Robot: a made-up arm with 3 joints. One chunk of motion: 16 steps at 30 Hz.
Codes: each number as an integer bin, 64 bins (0 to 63) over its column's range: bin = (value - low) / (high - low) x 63, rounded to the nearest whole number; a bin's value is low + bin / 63 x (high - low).
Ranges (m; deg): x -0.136..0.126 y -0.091..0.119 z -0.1..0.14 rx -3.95..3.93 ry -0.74..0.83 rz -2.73..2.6
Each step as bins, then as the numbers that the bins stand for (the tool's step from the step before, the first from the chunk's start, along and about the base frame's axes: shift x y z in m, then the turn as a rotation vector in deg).
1 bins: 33 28 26 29 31 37
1 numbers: 0.00124 0.00233 -0.00095 -0.323 0.033 0.400
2 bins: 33 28 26 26 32 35
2 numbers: 0.00124 0.00233 -0.00095 -0.698 0.057 0.231
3 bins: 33 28 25 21 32 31
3 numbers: 0.00124 0.00233 -0.00476 -1.323 0.057 -0.107
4 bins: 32 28 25 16 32 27
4 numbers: -0.00292 0.00233 -0.00476 -1.949 0.057 -0.446
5 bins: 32 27 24 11 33 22
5 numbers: -0.00292 -0.00100 -0.00857 -2.574 0.082 -0.869
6 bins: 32 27 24 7 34 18
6 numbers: -0.00292 -0.00100 -0.00857 -3.074 0.107 -1.207
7 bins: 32 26 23 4 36 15
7 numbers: -0.00292 -0.00433 -0.01238 -3.450 0.157 -1.461
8 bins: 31 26 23 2 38 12
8 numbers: -0.00708 -0.00433 -0.01238 -3.700 0.207 -1.715
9 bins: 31 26 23 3 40 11
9 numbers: -0.00708 -0.00433 -0.01238 -3.575 0.257 -1.799
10 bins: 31 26 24 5 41 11
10 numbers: -0.00708 -0.00433 -0.00857 -3.325 0.282 -1.799
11 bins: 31 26 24 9 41 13
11 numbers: -0.00708 -0.00433 -0.00857 -2.824 0.282 -1.630
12 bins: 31 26 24 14 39 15
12 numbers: -0.00708 -0.00433 -0.00857 -2.199 0.232 -1.461
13 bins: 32 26 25 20 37 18
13 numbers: -0.00292 -0.00433 -0.00476 -1.448 0.182 -1.207
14 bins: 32 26 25 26 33 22
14 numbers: -0.00292 -0.00433 -0.00476 -0.698 0.082 -0.869
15 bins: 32 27 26 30 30 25
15 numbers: -0.00292 -0.00100 -0.00095 -0.198 0.008 -0.615
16 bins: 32 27 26 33 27 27
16 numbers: -0.00292 -0.00100 -0.00095 0.178 -0.067 -0.446
